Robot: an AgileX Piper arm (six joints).
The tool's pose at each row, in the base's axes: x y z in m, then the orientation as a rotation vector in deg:
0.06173 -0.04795 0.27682 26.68 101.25 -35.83
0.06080 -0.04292 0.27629 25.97 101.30 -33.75
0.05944 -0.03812 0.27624 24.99 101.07 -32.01
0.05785 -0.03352 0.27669 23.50 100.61 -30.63
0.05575 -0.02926 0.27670 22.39 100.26 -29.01
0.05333 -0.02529 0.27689 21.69 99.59 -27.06
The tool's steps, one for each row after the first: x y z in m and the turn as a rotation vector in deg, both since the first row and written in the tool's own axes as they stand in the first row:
0.00074 0.00345 -0.00374 -1.79 -0.15 0.68
0.00114 0.00639 -0.00775 -3.46 -0.64 1.09
0.00112 0.00894 -0.01192 -5.13 -1.51 1.08
0.00167 0.01099 -0.01617 -6.78 -2.13 1.38
0.00213 0.01260 -0.02051 -8.43 -2.89 2.21

